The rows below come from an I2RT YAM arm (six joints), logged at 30 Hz.
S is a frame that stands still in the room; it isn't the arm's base.
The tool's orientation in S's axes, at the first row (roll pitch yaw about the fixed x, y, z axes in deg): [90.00 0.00 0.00]
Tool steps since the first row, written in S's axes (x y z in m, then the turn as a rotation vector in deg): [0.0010 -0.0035 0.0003 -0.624 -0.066 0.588]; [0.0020 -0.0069 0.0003 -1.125 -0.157 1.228]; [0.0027 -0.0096 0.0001 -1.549 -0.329 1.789]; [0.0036 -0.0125 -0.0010 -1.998 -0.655 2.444]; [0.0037 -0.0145 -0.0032 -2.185 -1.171 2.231]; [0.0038 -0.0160 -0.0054 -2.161 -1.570 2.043]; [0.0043 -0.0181 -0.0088 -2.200 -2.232 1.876]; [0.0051 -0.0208 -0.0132 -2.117 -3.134 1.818]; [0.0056 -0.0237 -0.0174 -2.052 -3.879 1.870]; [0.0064 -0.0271 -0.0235 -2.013 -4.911 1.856]
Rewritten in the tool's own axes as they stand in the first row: [0.0010 0.0003 0.0035 -0.624 0.588 0.066]; [0.0020 0.0003 0.0069 -1.125 1.228 0.157]; [0.0027 0.0001 0.0096 -1.549 1.789 0.329]; [0.0036 -0.0010 0.0125 -1.998 2.444 0.655]; [0.0037 -0.0032 0.0145 -2.185 2.231 1.171]; [0.0038 -0.0054 0.0160 -2.161 2.043 1.570]; [0.0043 -0.0088 0.0181 -2.200 1.876 2.232]; [0.0051 -0.0132 0.0208 -2.117 1.818 3.134]; [0.0056 -0.0174 0.0237 -2.052 1.870 3.879]; [0.0064 -0.0235 0.0271 -2.013 1.856 4.911]
